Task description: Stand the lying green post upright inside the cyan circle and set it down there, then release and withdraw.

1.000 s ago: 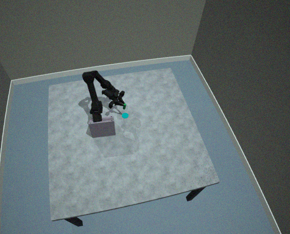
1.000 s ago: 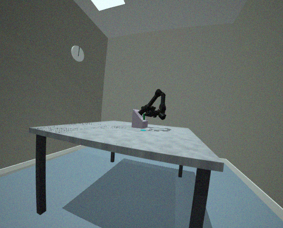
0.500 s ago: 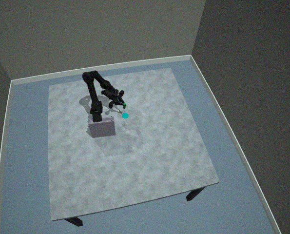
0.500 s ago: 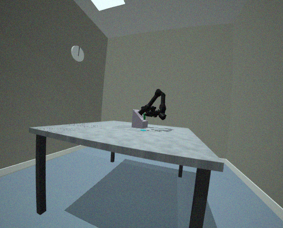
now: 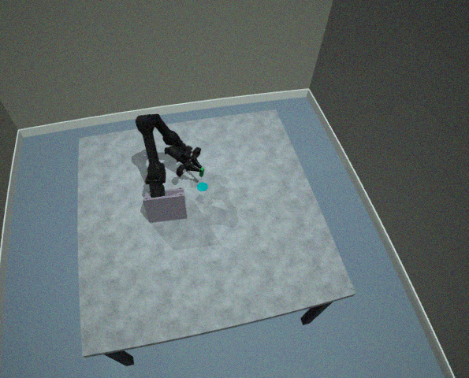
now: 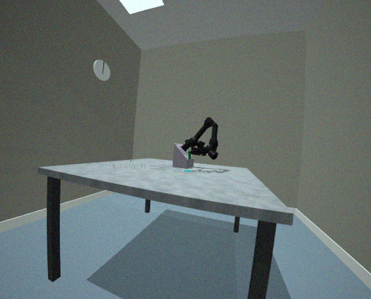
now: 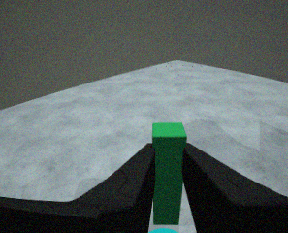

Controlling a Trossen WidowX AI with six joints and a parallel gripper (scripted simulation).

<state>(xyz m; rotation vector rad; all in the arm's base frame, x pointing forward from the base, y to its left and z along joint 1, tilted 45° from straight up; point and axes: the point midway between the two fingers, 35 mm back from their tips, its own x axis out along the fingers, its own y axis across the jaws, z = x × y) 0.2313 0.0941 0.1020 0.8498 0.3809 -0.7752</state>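
Now: the cyan circle 150 mm below my gripper tip. The rest, counted from my gripper tip: green post (20 mm below).
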